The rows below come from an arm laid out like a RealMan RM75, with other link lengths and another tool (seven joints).
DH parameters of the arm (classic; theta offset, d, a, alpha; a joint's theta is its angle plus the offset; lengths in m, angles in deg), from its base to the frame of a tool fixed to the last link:
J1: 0 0.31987 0 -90
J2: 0 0 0 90
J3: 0 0.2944 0 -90
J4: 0 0 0 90
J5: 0 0.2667 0 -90
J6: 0 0 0 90
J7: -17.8 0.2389 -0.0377 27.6
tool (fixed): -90 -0.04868 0 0
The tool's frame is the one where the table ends.
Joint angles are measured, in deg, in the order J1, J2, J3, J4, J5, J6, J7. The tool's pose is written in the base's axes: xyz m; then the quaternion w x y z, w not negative. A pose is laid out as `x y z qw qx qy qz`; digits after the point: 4 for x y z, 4 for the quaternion.
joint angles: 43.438, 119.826, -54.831, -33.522, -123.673, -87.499, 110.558
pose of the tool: 0.1908 0.4137 -0.0461 0.1747 -0.8284 -0.5211 -0.1077
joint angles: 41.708, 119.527, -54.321, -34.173, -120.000, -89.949, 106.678
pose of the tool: 0.1899 0.4061 -0.0338 0.2035 -0.8199 -0.5296 -0.0768
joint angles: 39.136, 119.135, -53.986, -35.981, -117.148, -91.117, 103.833
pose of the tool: 0.1969 0.4019 -0.0198 0.2348 -0.8107 -0.5320 -0.0675
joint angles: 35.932, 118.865, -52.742, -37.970, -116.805, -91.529, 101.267
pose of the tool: 0.2154 0.3960 -0.0079 0.2575 -0.8040 -0.5302 -0.0786
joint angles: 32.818, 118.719, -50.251, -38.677, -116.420, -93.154, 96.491
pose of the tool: 0.2346 0.3831 0.0039 0.2850 -0.7929 -0.5329 -0.0780
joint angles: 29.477, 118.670, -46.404, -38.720, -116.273, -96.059, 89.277
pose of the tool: 0.2558 0.3629 0.0170 0.3210 -0.7732 -0.5422 -0.0714
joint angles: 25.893, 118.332, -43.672, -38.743, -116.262, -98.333, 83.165
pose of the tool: 0.2791 0.3409 0.0280 0.3478 -0.7572 -0.5478 -0.0747
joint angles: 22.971, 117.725, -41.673, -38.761, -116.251, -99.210, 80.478
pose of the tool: 0.2997 0.3264 0.0381 0.3634 -0.7549 -0.5387 -0.0885
